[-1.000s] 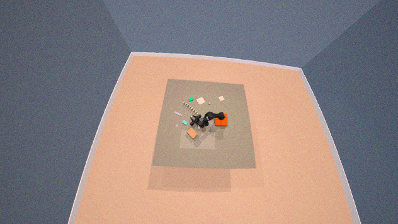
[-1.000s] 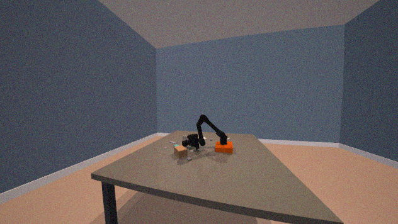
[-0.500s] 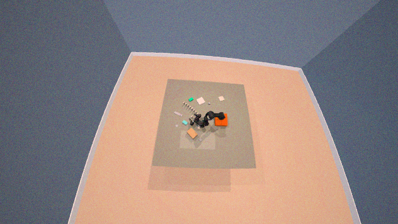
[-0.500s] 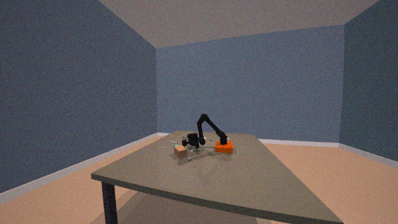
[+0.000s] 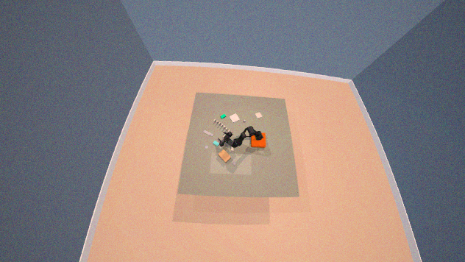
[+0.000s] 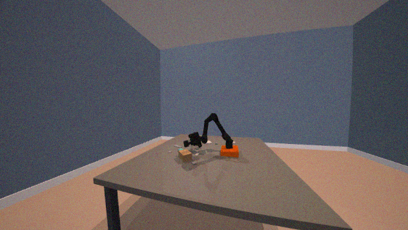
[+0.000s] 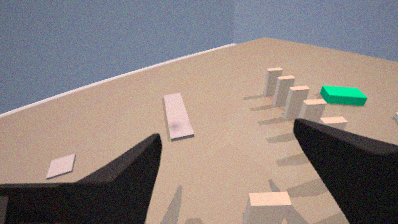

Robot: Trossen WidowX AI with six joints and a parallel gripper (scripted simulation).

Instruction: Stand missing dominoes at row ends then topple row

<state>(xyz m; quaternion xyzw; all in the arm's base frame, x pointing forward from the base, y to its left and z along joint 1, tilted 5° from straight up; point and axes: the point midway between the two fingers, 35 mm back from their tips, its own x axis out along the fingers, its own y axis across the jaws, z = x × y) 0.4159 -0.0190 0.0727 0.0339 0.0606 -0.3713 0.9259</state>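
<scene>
The teal block is 60 mm ahead of my gripper tip, 70 mm to the left of it and 80 mm below it. Round my gripper tip: tan box: 30 mm behind, 230 mm to the left, 50 mm below; then green block: 40 mm behind, 280 mm to the right, 80 mm below; then pale flat bar: 150 mm ahead, 60 mm to the right, 80 mm below.
</scene>
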